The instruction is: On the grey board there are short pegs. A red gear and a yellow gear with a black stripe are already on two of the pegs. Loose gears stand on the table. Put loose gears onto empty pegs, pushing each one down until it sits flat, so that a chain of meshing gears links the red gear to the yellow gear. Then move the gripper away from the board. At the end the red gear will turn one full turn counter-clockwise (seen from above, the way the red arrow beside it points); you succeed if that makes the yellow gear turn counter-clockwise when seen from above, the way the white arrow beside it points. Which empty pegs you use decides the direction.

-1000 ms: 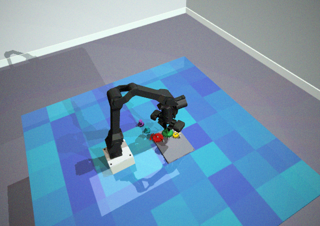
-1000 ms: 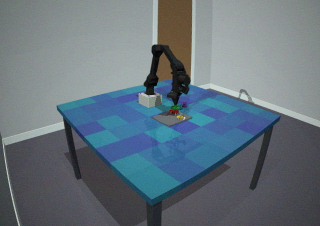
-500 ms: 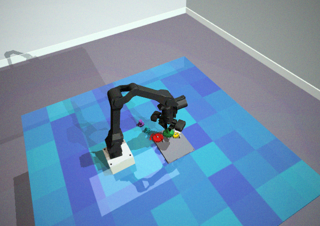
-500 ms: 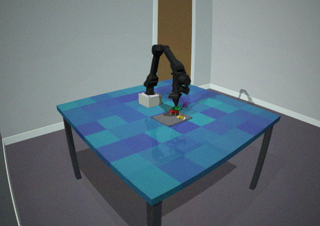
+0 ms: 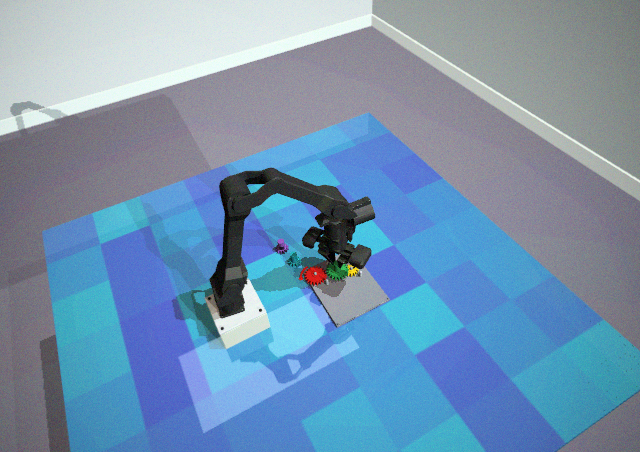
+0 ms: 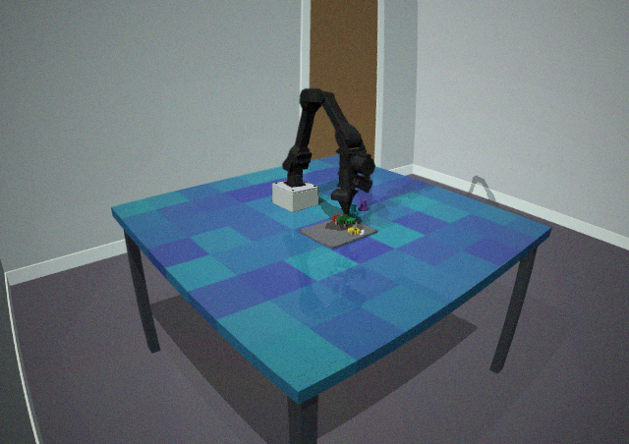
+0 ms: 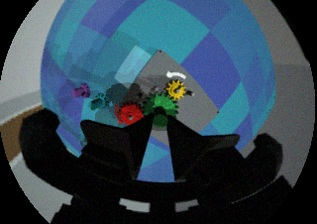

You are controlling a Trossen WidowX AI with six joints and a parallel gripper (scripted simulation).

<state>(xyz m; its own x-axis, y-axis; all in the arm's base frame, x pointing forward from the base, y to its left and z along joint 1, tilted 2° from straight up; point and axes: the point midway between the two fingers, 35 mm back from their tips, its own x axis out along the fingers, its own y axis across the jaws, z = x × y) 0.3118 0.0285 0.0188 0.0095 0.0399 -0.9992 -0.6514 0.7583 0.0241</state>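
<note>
My gripper tip is now 50 mm above the yellow gear and 40 mm short of it. The rest, counted from my gripper tip: green gear 10 mm below; small teal gear 100 mm to the left, 100 mm behind, 50 mm below; red gear 60 mm behind, 50 mm below, 20 mm to the left.
</note>
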